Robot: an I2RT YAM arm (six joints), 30 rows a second.
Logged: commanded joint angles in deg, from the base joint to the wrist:
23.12, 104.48, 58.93, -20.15, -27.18, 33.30
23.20, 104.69, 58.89, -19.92, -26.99, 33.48
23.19, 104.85, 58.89, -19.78, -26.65, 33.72
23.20, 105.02, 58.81, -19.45, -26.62, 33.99
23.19, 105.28, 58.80, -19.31, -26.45, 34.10
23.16, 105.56, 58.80, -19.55, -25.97, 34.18
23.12, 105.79, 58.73, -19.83, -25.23, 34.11
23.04, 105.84, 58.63, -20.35, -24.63, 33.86
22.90, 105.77, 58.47, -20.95, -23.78, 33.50
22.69, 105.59, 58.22, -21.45, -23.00, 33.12
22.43, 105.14, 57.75, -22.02, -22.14, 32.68
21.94, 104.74, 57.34, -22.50, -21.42, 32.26
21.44, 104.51, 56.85, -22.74, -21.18, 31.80
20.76, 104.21, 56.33, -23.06, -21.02, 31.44
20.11, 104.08, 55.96, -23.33, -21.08, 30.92
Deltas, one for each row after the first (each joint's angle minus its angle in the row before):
0.08, 0.21, -0.04, 0.23, 0.19, 0.18
-0.01, 0.16, 0.00, 0.14, 0.34, 0.24
0.01, 0.17, -0.08, 0.33, 0.03, 0.27
-0.01, 0.26, -0.01, 0.14, 0.17, 0.11
-0.03, 0.28, 0.00, -0.24, 0.48, 0.08
-0.04, 0.23, -0.07, -0.28, 0.74, -0.07
-0.08, 0.05, -0.10, -0.52, 0.60, -0.25
-0.14, -0.07, -0.16, -0.60, 0.85, -0.36
-0.21, -0.18, -0.25, -0.50, 0.78, -0.38
-0.26, -0.45, -0.47, -0.57, 0.86, -0.44
-0.49, -0.40, -0.41, -0.48, 0.72, -0.42
-0.50, -0.23, -0.49, -0.24, 0.24, -0.46
-0.68, -0.30, -0.52, -0.32, 0.16, -0.36
-0.65, -0.13, -0.37, -0.27, -0.06, -0.52

